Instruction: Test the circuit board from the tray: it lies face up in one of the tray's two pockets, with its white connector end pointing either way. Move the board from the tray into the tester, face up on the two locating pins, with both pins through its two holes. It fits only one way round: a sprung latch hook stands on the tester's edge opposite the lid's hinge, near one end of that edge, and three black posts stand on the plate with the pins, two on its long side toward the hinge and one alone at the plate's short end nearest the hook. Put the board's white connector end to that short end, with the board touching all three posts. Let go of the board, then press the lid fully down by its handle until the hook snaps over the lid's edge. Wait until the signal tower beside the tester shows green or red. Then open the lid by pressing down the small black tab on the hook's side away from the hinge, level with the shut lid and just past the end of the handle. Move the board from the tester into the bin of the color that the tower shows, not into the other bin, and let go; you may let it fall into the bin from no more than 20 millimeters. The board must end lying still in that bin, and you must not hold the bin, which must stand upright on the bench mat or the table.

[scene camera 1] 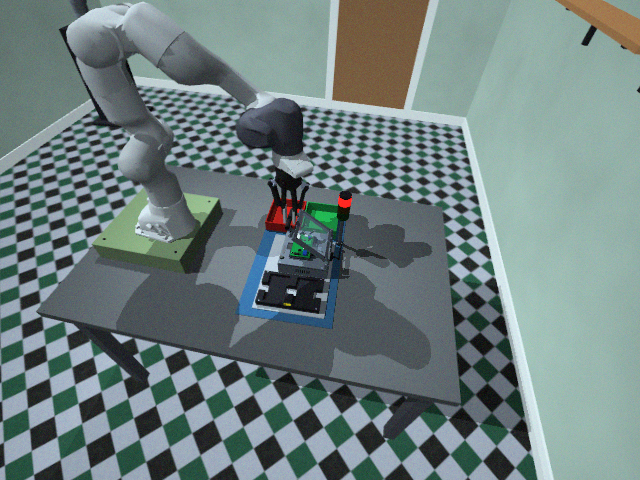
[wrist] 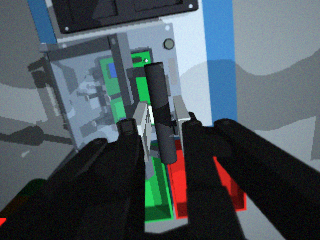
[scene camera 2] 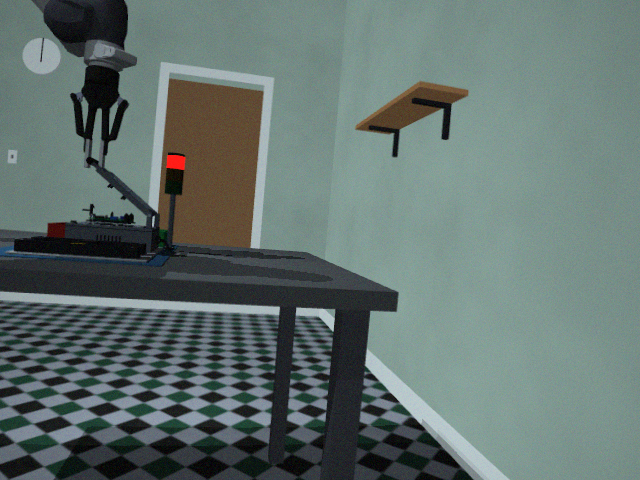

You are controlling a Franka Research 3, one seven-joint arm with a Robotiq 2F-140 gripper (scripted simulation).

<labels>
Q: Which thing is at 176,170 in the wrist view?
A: A red bin.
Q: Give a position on a tester lid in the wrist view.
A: At 95,82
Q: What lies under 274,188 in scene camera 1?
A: The gripper.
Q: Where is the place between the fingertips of the gripper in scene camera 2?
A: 94,168
</labels>
